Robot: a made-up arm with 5 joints.
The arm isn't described. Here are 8 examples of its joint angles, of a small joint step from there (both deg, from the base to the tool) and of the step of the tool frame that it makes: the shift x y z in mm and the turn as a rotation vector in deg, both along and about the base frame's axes.
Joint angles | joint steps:
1: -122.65 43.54 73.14 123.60 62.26 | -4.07 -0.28 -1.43 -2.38 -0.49
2: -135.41 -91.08 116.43 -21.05 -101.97 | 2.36 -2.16 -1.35 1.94 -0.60
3: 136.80 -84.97 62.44 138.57 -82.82 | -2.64 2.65 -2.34 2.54 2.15
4: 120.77 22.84 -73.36 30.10 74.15 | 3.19 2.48 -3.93 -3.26 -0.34
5: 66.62 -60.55 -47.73 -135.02 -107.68 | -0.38 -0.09 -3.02 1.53 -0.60
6: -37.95 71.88 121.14 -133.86 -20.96 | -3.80 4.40 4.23 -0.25 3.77
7: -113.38 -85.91 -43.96 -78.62 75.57 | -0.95 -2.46 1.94 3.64 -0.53
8: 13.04 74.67 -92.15 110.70 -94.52 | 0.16 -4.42 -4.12 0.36 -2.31
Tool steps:
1: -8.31 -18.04 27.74 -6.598 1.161 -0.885
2: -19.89 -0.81 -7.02 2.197 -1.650 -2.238
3: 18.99 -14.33 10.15 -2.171 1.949 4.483
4: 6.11 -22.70 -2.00 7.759 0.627 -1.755
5: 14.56 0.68 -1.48 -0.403 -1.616 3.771
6: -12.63 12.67 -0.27 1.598 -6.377 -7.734
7: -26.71 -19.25 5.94 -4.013 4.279 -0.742
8: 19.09 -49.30 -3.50 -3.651 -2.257 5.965
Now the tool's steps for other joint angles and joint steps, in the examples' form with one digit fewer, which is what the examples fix.
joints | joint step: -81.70 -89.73 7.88 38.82 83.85 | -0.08 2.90 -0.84 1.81 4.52
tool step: -12.0 -8.0 3.2 -0.69 -0.57 -4.21
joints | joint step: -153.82 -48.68 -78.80 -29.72 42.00 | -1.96 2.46 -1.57 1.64 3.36
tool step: -0.1 -4.5 -0.9 1.82 1.55 -1.40
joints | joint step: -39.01 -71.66 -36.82 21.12 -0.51 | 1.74 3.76 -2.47 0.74 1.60
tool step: 2.2 -8.1 -5.0 3.48 0.90 -1.47
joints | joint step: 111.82 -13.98 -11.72 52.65 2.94 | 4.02 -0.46 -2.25 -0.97 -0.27
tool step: 7.9 12.2 -4.7 5.27 -1.85 -0.66
